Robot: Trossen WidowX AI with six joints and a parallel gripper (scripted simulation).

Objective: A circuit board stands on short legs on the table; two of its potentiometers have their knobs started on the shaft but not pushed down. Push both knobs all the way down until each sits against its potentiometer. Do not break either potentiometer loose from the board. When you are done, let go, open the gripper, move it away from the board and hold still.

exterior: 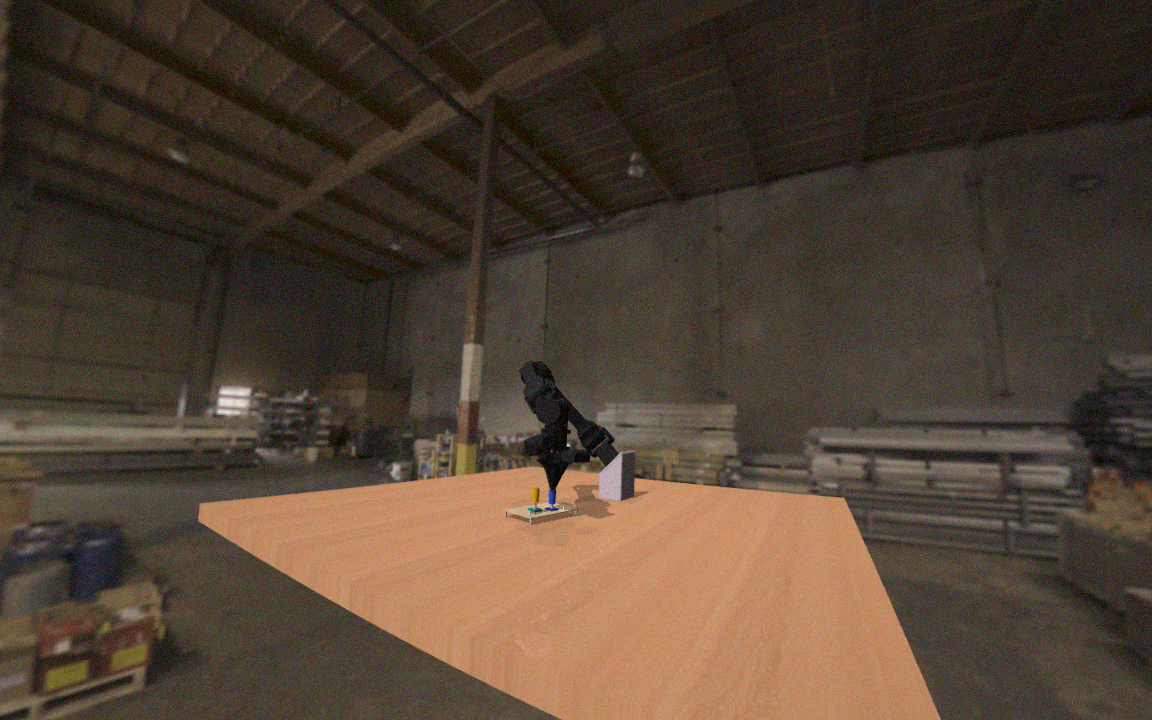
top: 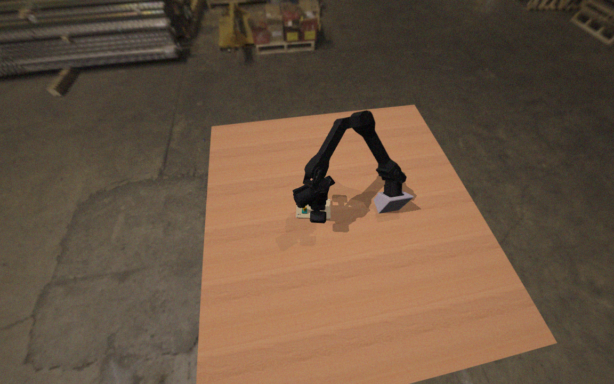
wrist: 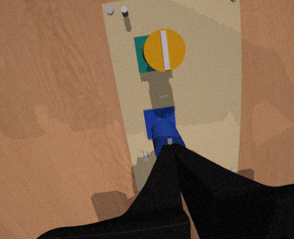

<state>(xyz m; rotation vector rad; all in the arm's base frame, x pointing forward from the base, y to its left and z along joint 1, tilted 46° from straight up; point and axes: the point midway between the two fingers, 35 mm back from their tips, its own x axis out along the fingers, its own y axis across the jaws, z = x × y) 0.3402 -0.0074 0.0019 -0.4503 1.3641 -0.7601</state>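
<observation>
Now: gripper tip 50 mm short of the orange knob and 10 mm to the left of it. Also, from my gripper tip: blue knob: 10 mm below.
</observation>
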